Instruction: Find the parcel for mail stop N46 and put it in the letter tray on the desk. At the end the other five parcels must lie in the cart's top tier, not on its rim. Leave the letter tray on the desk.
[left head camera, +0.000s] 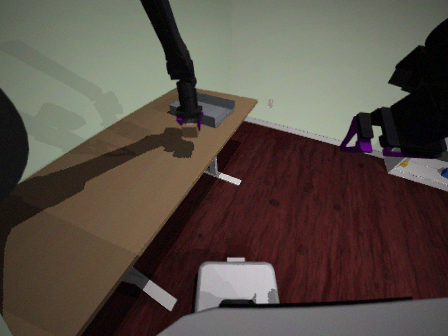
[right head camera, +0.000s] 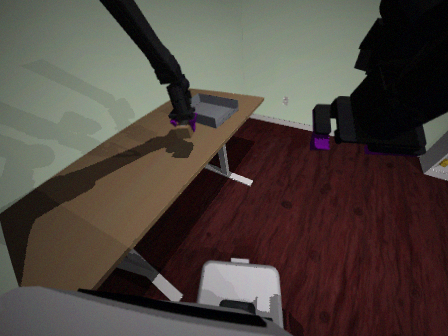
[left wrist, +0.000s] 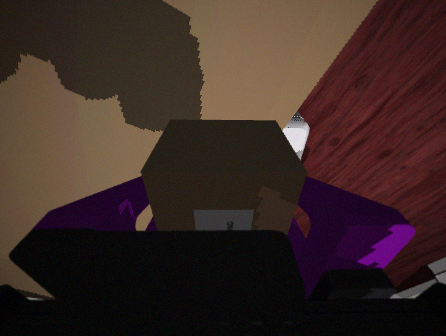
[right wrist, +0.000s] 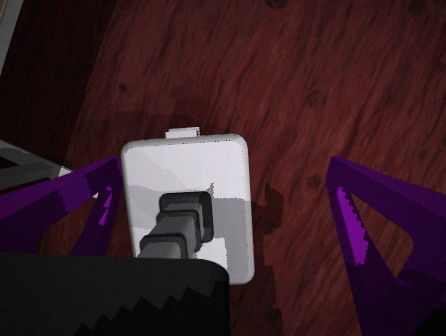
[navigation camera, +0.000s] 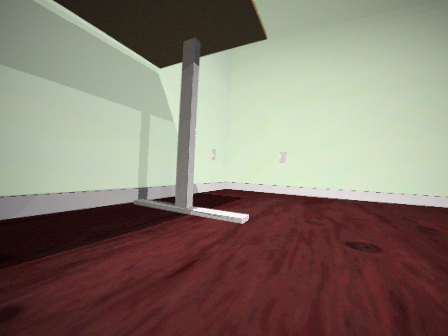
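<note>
A brown box-shaped parcel (left head camera: 190, 131) (right head camera: 183, 131) (left wrist: 225, 150) is held between the purple fingers of my left gripper (left head camera: 189, 123) (right head camera: 183, 123) (left wrist: 222, 168), which is shut on it above the desk (left head camera: 125, 185) (right head camera: 120, 185). Part of a pale label shows on it in the left wrist view; its stop number cannot be read. The grey letter tray (left head camera: 214, 120) (right head camera: 216, 120) lies on the desk's far end, just beyond the parcel; the left arm hides part of it. My right gripper (left head camera: 378, 145) (right head camera: 345, 142) (right wrist: 224, 167) is open and empty, over the floor. The cart does not show clearly.
A white open unit (left head camera: 420, 175) with small yellow and blue things stands at the right edge of the left head camera. The robot's white base (left head camera: 237, 280) (right head camera: 242, 280) (right wrist: 185, 165) is below. A desk leg (navigation camera: 187, 125) and its foot (navigation camera: 220, 215) stand under the desk, near the walls.
</note>
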